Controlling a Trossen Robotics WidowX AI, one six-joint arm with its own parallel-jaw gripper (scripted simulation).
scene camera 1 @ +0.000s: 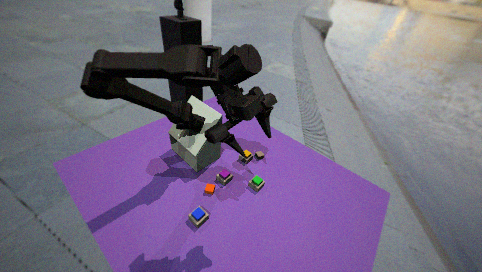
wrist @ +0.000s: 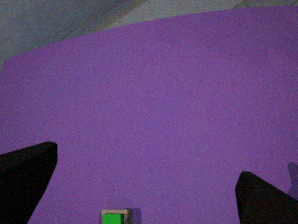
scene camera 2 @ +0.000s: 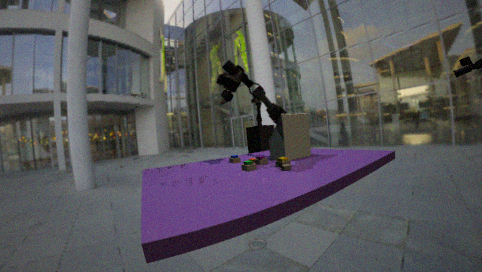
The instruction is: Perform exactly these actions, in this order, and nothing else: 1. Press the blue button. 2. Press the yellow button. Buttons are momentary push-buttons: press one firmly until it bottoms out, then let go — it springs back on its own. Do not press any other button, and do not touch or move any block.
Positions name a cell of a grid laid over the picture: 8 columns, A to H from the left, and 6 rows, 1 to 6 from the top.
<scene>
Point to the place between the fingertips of the gripper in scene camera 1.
E4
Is the gripper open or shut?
Open.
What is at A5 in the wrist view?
The gripper.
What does the gripper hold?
Nothing.
</scene>
